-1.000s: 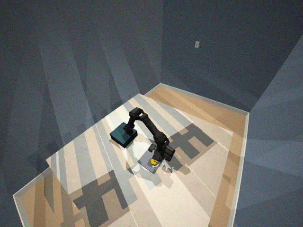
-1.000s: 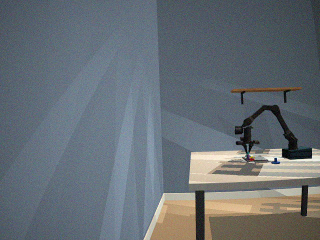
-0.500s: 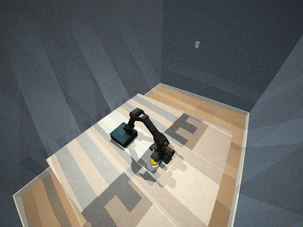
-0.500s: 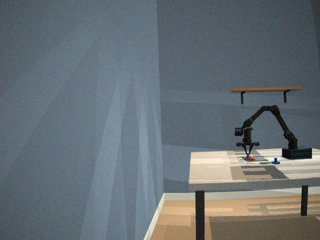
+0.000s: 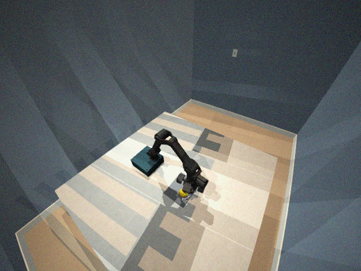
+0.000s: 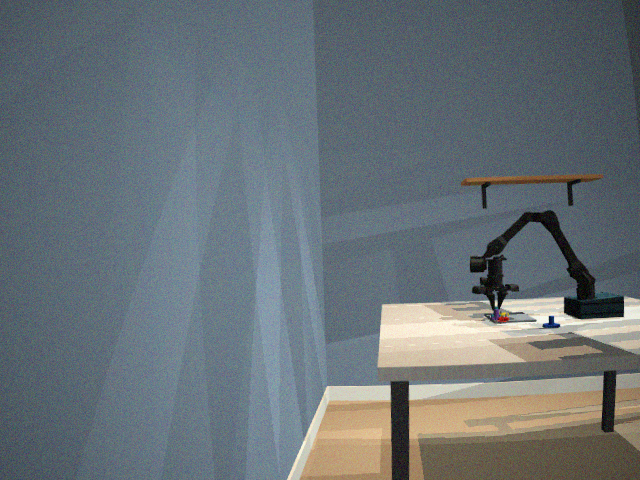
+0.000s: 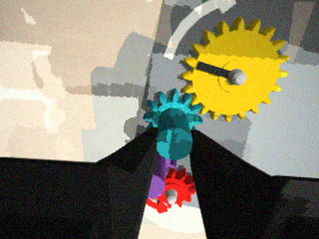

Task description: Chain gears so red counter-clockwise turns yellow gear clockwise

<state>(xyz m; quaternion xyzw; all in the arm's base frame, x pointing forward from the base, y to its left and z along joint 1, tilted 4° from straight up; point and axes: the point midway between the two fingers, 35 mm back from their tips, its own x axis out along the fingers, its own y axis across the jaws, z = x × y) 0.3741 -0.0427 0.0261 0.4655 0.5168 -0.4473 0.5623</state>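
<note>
The teal gear lies 10 mm below my gripper tip. From my gripper tip the other things lie so: purple gear 10 mm ahead, 40 mm to the left, 20 mm below; then grey board 60 mm behind, 20 mm to the right, 30 mm below; then yellow gear 30 mm behind, 40 mm to the right, 20 mm below.
</note>
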